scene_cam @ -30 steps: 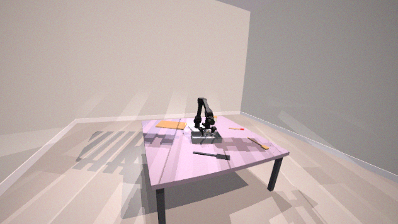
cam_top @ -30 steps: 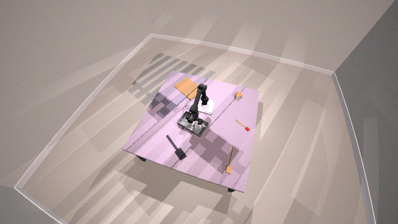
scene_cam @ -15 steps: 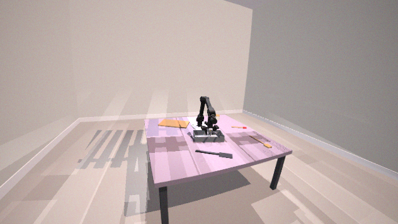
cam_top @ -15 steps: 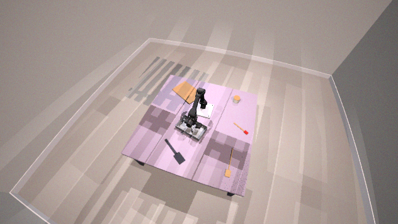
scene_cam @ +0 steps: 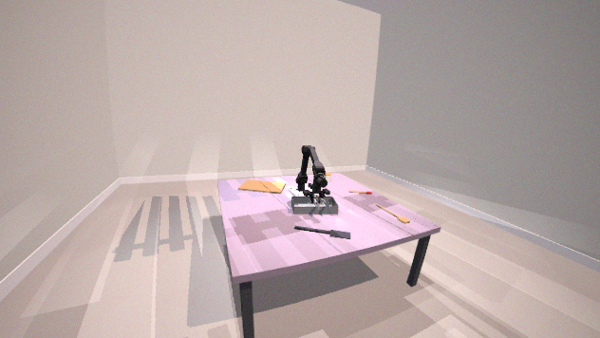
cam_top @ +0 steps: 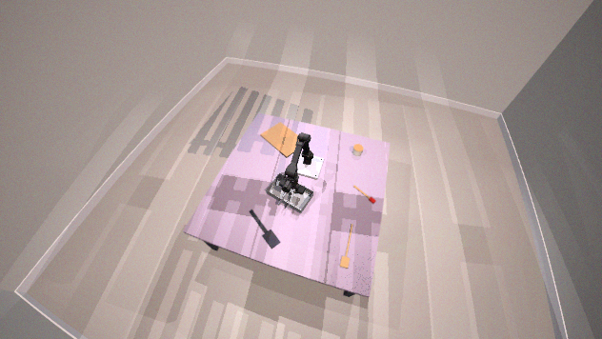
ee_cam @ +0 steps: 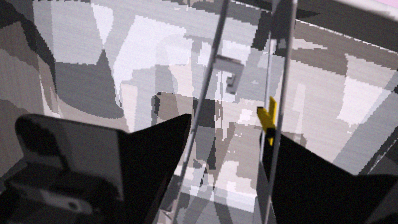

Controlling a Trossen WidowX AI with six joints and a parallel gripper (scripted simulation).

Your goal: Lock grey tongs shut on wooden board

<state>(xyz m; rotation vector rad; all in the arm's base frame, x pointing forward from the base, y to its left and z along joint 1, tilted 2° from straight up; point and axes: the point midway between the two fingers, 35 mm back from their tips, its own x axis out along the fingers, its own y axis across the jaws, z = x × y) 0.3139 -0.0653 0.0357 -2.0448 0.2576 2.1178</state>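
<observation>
Now: gripper tip 2 cm to the left of the grey roasting tin and 1 cm short of it. The rest, counted from my gripper tip: red-tipped tool 55 cm to the left, 7 cm behind, 2 cm below; then wooden board 54 cm behind, 18 cm to the right, 2 cm below; then black spatula 31 cm ahead, 13 cm to the right, 3 cm below.
</observation>
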